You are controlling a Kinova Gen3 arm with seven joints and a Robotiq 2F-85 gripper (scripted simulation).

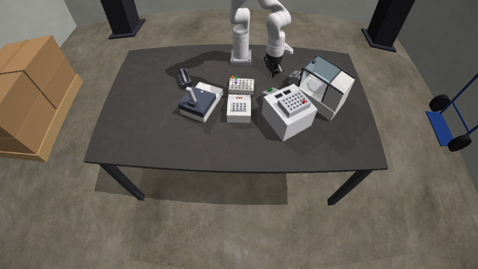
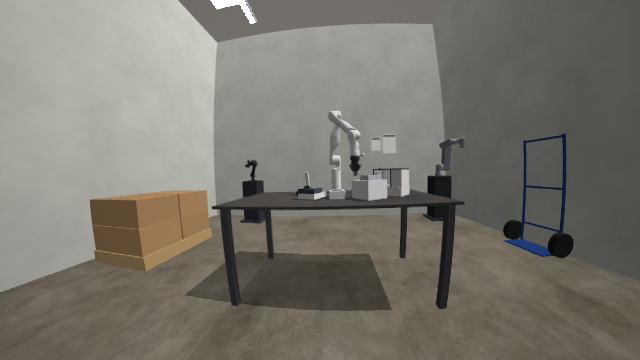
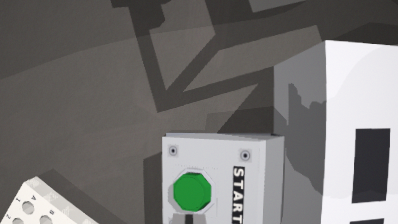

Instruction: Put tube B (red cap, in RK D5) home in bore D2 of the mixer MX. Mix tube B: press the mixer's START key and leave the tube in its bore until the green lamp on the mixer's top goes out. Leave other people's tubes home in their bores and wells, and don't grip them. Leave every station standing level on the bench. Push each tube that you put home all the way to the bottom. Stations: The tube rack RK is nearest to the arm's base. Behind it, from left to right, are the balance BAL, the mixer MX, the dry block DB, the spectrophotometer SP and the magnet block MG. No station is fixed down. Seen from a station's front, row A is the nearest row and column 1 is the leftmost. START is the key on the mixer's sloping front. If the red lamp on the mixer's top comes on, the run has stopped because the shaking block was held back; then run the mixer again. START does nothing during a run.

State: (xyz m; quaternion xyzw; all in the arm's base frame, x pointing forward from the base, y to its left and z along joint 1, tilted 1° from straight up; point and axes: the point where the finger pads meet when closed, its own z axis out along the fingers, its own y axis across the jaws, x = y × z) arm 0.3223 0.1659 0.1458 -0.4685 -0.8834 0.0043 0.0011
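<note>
Right now my hand is 110 mm above the START key. Also, from my hand: dry block DB 90 mm ahead, 150 mm to the right, 150 mm below; tube rack RK 70 mm behind, 150 mm to the right, 160 mm below; grey bore block 150 mm ahead, 100 mm to the left, 30 mm below.
</note>
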